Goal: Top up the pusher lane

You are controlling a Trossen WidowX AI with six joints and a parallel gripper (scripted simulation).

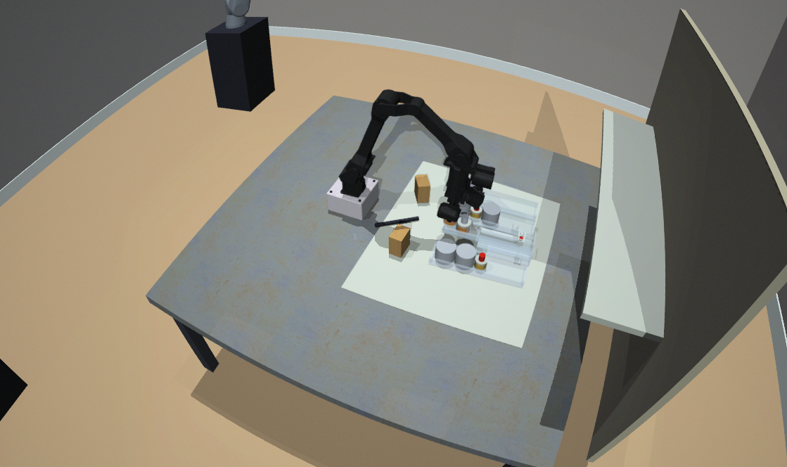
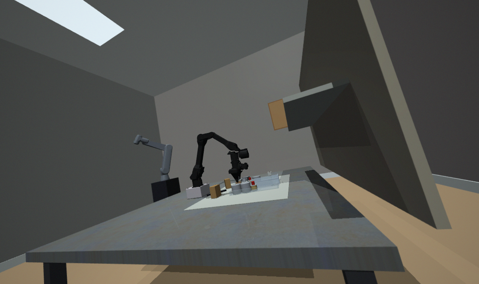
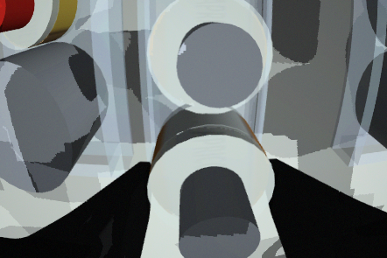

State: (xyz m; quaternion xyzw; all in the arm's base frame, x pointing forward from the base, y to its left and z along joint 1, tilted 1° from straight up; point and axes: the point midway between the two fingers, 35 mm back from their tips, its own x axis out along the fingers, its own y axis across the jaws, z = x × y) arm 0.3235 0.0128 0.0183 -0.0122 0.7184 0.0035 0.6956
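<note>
My gripper tip is 160 mm short of the lane rack, 20 mm to the left of it and 30 mm above it. From my gripper tip the other things lie so: black stick (160 mm behind, 40 mm to the right, 40 mm below); red tip (230 mm ahead, 30 mm to the right, 20 mm above).
</note>
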